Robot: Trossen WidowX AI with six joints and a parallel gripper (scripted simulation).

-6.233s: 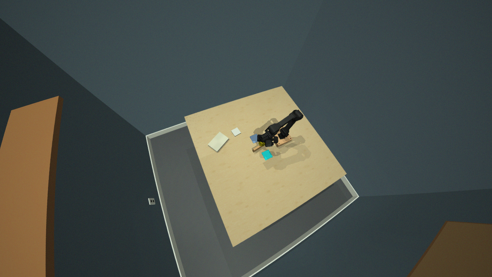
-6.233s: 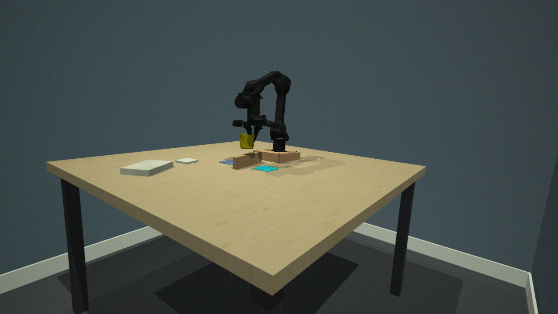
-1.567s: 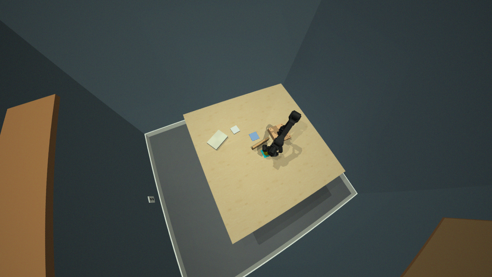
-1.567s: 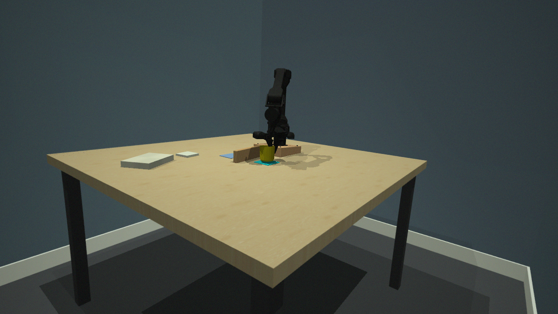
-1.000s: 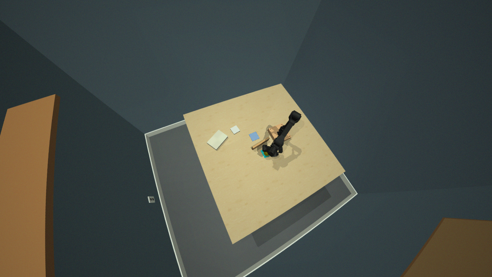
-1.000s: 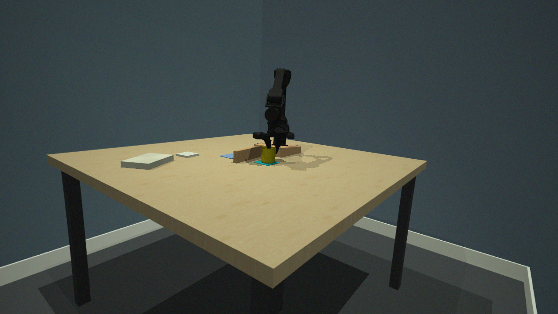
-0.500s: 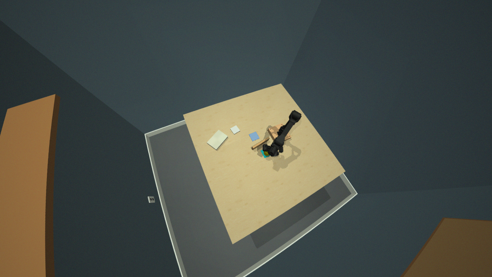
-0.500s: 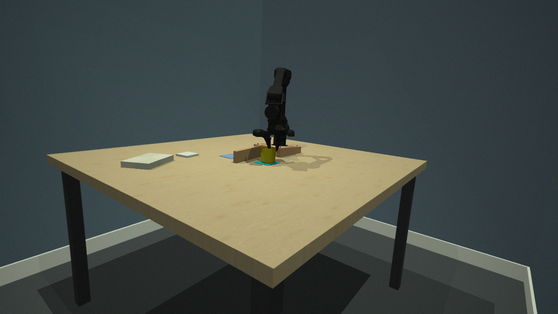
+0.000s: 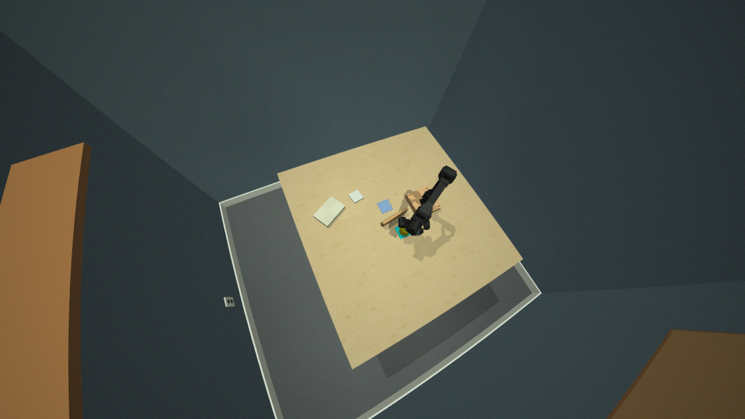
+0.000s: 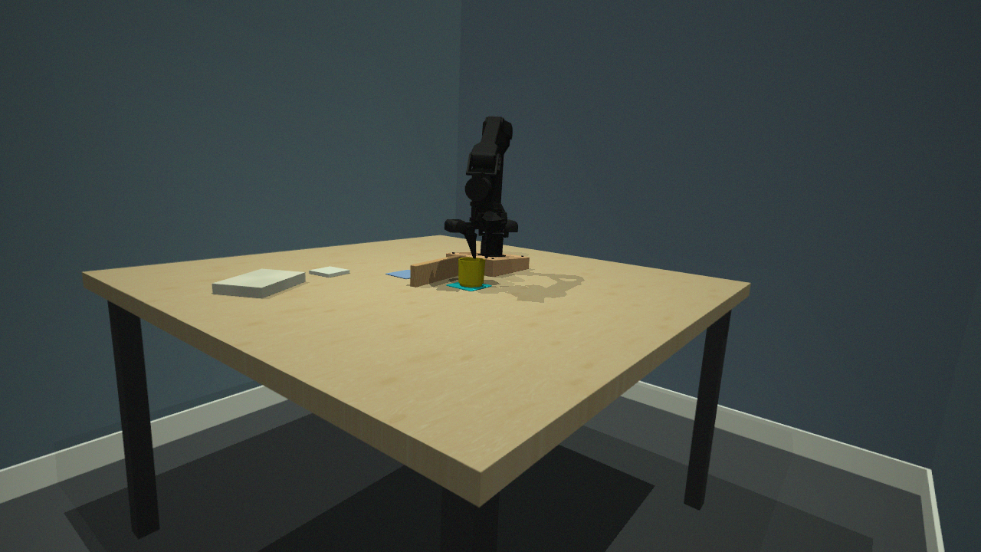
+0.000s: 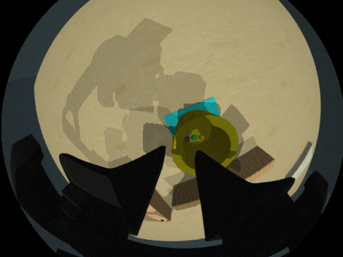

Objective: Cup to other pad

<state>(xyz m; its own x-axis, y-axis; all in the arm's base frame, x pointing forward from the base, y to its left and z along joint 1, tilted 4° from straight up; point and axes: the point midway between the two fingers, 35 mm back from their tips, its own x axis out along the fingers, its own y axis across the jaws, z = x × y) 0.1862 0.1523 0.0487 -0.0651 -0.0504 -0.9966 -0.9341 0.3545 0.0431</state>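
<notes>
Right now my gripper tip is 2 cm short of the yellow cup, 1 cm to the left of it and 4 cm above it. From my gripper tip the other things lie so: wooden bar 6 cm ahead, 11 cm to the right, 6 cm below; small white tile 26 cm ahead, 33 cm to the right, 7 cm below; light blue pad 9 cm ahead, 21 cm to the right, 8 cm below.
</notes>
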